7 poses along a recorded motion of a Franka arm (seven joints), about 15 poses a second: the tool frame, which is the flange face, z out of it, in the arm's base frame.
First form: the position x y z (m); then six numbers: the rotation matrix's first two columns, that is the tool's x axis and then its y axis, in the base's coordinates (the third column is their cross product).
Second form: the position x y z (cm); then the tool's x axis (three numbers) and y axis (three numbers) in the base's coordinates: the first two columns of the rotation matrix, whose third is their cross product. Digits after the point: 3 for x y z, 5 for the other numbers.
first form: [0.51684 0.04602 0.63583 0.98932 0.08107 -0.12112 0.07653 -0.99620 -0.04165]
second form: [51.684 4.602 63.583 0.98932 0.08107 -0.12112 0.07653 -0.99620 -0.04165]
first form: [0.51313 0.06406 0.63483 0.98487 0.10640 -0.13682 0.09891 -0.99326 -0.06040]
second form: [51.313 6.406 63.483 0.98487 0.10640 -0.13682 0.09891 -0.99326 -0.06040]
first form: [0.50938 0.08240 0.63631 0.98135 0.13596 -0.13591 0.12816 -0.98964 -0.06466]
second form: [50.938 8.240 63.631 0.98135 0.13596 -0.13591 0.12816 -0.98964 -0.06466]
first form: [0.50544 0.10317 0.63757 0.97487 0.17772 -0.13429 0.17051 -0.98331 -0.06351]
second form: [50.544 10.317 63.757 0.97487 0.17772 -0.13429 0.17051 -0.98331 -0.06351]
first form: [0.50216 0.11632 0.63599 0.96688 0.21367 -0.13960 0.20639 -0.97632 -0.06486]
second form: [50.216 11.632 63.599 0.96688 0.21367 -0.13960 0.20639 -0.97632 -0.06486]
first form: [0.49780 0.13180 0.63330 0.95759 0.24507 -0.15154 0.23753 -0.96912 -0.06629]
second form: [49.780 13.180 63.330 0.95759 0.24507 -0.15154 0.23753 -0.96912 -0.06629]
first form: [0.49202 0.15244 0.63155 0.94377 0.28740 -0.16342 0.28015 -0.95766 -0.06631]
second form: [49.202 15.244 63.155 0.94377 0.28740 -0.16342 0.28015 -0.95766 -0.06631]
